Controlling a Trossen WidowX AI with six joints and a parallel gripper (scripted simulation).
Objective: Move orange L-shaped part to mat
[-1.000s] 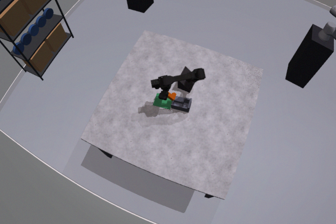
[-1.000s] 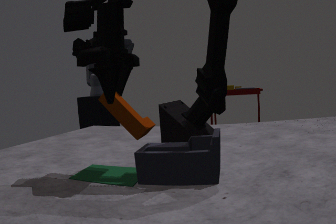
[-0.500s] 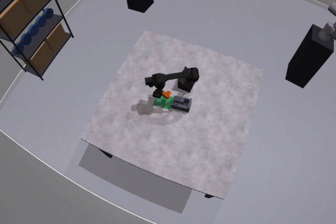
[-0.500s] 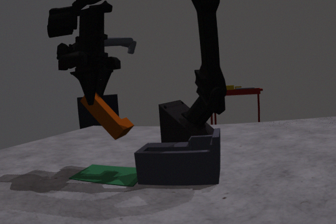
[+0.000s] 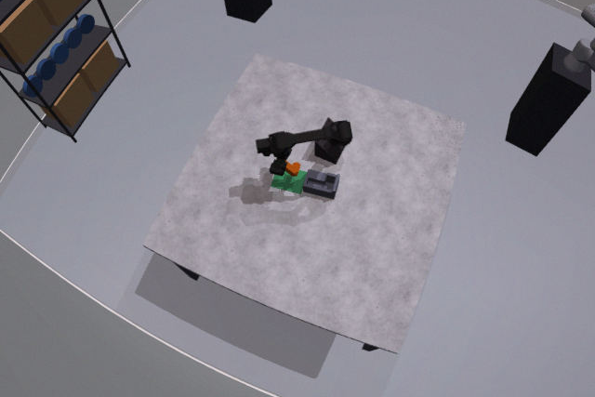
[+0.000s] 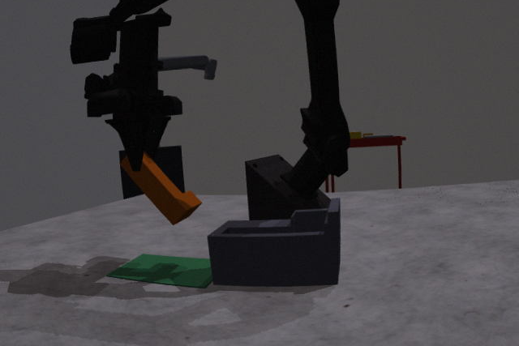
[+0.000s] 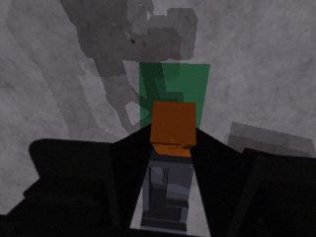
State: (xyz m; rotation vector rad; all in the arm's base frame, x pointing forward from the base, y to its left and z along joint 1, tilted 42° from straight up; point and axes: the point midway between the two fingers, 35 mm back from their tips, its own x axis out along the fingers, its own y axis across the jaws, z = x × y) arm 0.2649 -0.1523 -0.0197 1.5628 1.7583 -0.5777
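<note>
Now: the green mat 160 mm below my gripper tip, 20 mm to the left of it and 10 mm behind it. Also, from my gripper tip: orange L-shaped part: 30 mm to the left, 30 mm below, 20 mm behind.
</note>
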